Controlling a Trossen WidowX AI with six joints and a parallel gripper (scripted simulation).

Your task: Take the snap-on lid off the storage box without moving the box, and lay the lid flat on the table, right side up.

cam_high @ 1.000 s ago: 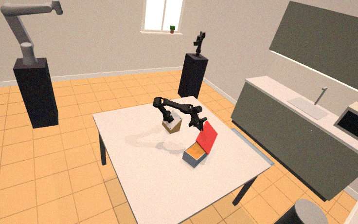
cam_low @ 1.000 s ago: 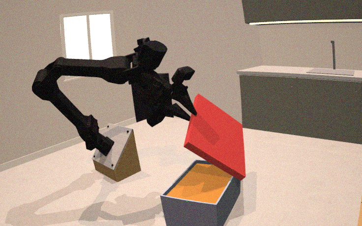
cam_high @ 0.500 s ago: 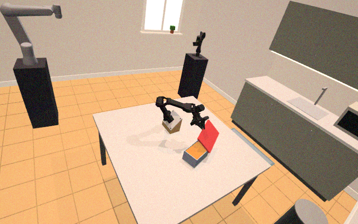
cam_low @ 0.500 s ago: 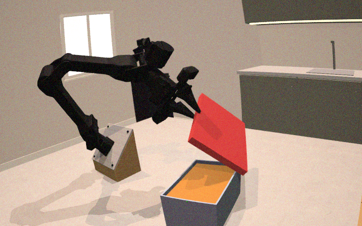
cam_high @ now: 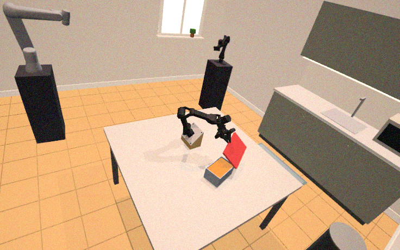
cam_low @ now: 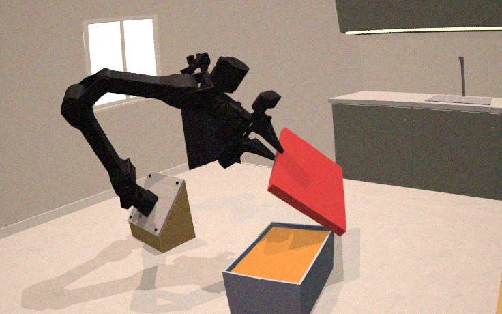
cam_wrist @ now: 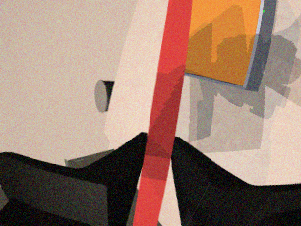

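My gripper tip is now 5 cm to the right of the red lid, 5 cm above it and 4 cm short of it. From my gripper tip the other things lie so: storage box: 18 cm below, 11 cm to the right, 10 cm ahead.
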